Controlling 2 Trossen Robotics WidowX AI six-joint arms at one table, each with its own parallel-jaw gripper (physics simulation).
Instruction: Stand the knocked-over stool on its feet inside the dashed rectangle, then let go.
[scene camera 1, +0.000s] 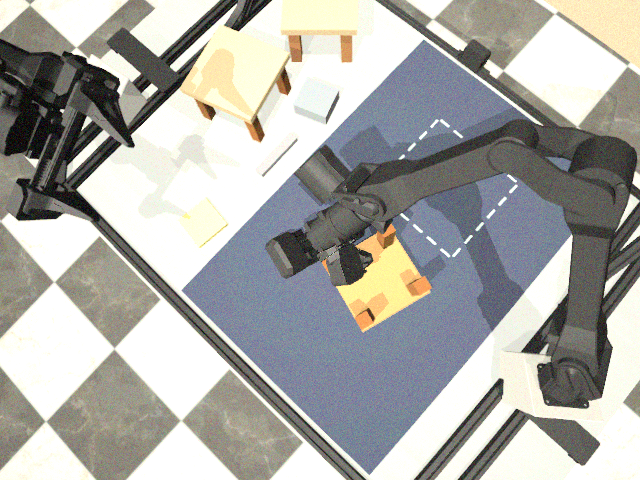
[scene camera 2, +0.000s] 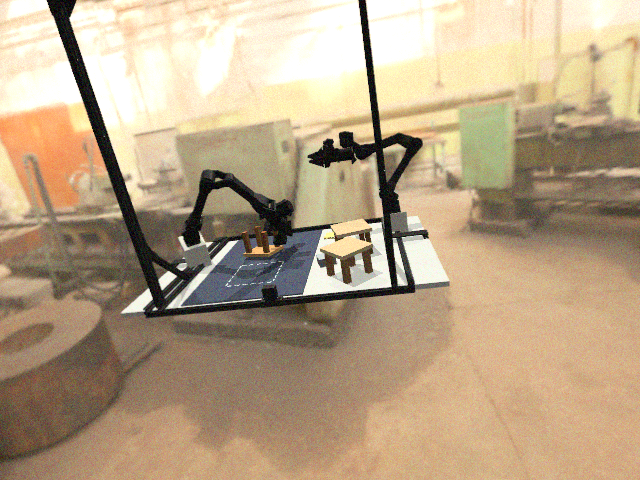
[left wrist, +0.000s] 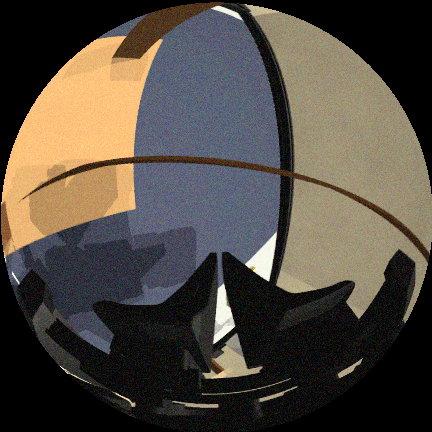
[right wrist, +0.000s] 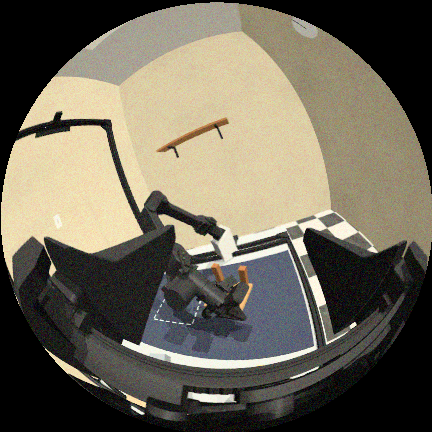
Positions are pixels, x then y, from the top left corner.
my left gripper: shut, touches an orange stool (scene camera 1: 391, 283)
my right gripper: open, holds nothing
